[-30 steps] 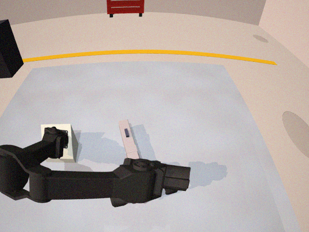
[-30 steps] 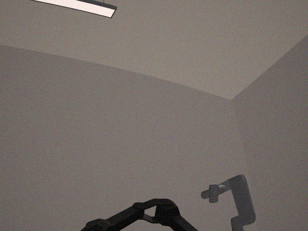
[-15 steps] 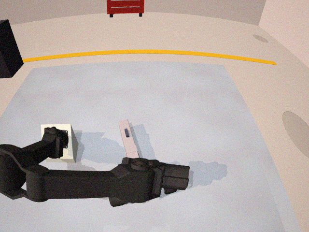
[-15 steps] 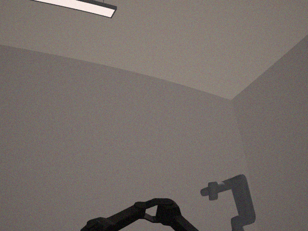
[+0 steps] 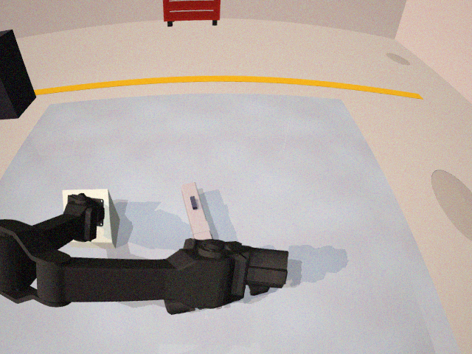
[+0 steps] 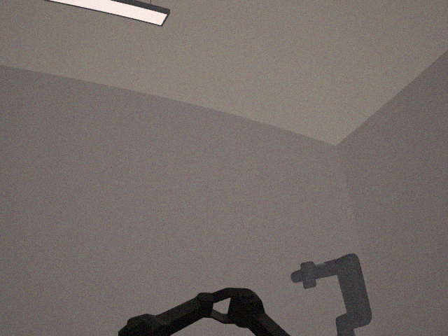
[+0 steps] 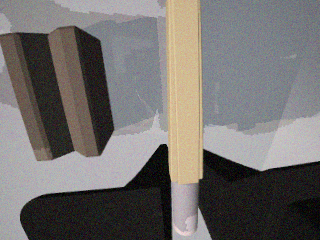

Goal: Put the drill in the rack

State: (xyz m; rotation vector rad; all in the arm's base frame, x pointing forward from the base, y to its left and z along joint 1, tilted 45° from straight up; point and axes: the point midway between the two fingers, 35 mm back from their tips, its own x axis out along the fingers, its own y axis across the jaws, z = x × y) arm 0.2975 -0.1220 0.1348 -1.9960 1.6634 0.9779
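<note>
My gripper tip is 40 mm to the right of the drill, 30 mm below it and 10 mm past it. Round my gripper tip: dark key: 220 mm to the left, 50 mm behind, 20 mm above; brown grooved rack: 70 mm behind, 20 mm to the left, 10 mm below; grey block: 200 mm to the left, 40 mm behind, 10 mm above.
</note>
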